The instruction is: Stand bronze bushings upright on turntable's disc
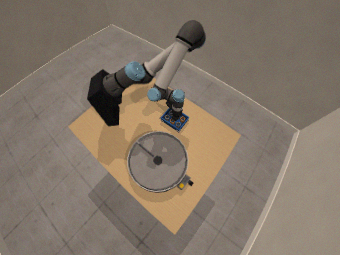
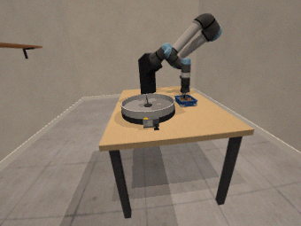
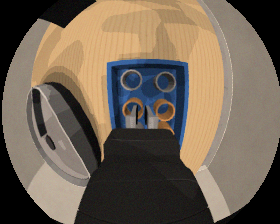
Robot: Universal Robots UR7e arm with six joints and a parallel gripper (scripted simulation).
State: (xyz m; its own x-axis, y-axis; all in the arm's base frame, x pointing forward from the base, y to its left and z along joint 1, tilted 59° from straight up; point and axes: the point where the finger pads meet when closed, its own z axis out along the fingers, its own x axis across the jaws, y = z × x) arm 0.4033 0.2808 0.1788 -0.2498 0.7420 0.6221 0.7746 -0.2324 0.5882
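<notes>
Now: hand 40 mm above the blue crate and 10 mm to the right of it. From my hand the other things lie so: grey turntable disc (280 mm to the right, 220 mm ahead, 10 mm below).
</notes>
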